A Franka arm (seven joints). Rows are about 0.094 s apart.
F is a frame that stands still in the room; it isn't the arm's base.
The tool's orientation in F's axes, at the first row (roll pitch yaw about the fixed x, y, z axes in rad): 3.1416, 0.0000, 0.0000
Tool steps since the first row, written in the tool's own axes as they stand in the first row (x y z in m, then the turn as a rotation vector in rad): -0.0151, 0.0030, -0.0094, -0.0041, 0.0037, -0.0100; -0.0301, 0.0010, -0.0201, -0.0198, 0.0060, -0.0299; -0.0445, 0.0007, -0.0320, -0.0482, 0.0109, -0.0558; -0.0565, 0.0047, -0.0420, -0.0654, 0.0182, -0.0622; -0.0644, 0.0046, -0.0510, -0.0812, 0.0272, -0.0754; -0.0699, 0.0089, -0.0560, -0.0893, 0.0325, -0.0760
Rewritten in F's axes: -0.0151, -0.0030, 0.0094, -0.0041, -0.0037, 0.0100; -0.0301, -0.0010, 0.0201, -0.0198, -0.0060, 0.0299; -0.0445, -0.0007, 0.0320, -0.0482, -0.0109, 0.0558; -0.0565, -0.0047, 0.0420, -0.0654, -0.0182, 0.0622; -0.0644, -0.0046, 0.0510, -0.0812, -0.0272, 0.0754; -0.0699, -0.0089, 0.0560, -0.0893, -0.0325, 0.0760
